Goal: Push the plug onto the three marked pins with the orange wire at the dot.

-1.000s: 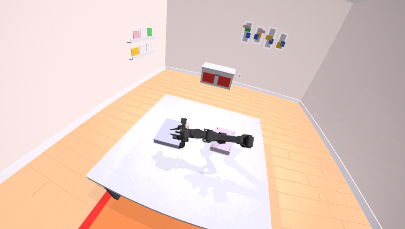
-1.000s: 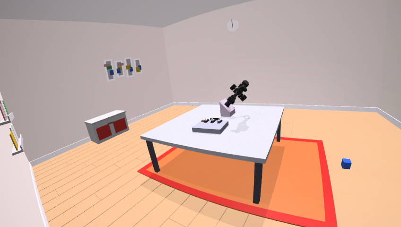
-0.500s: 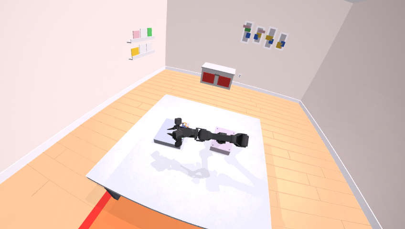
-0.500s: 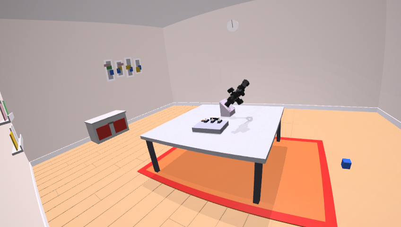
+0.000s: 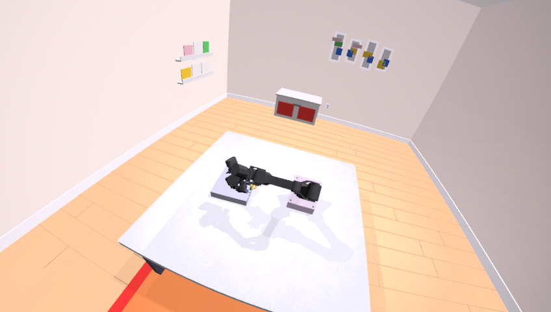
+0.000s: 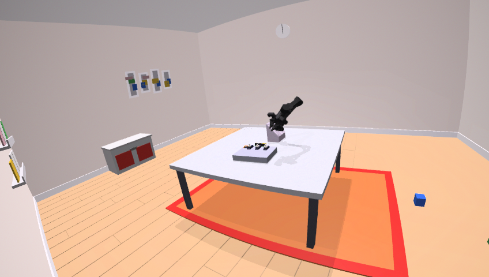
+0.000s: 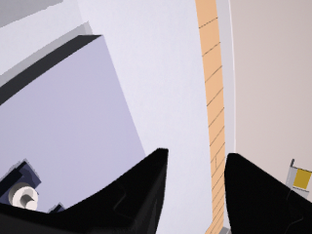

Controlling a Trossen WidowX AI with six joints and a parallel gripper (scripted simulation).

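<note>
The yellow band lies 160 mm below my gripper tip, 120 mm behind it and 110 mm to the right of it. Also, from my gripper tip: dark dot: 160 mm below, 130 mm behind, 120 mm to the right; green board: 180 mm below, 140 mm to the right, 130 mm behind; grey printed holder: 200 mm below, 150 mm to the right, 30 mm ahead.
</note>
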